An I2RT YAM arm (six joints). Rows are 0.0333 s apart.
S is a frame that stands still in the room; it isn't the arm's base.
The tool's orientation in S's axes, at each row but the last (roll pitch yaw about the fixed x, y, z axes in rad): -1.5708, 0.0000, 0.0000; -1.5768, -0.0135, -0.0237; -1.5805, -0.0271, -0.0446; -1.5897, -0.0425, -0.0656
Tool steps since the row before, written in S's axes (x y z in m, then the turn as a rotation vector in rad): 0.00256, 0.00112, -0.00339, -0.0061, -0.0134, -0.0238; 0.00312, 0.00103, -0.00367, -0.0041, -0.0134, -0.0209; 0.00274, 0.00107, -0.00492, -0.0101, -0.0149, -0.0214; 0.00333, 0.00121, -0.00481, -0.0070, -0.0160, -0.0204
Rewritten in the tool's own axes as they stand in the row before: 0.00256, 0.00339, 0.00112, -0.0061, 0.0238, -0.0134; 0.00304, 0.00370, 0.00113, -0.0041, 0.0209, -0.0134; 0.00256, 0.00498, 0.00124, -0.0100, 0.0213, -0.0151; 0.00304, 0.00492, 0.00152, -0.0068, 0.0204, -0.0160
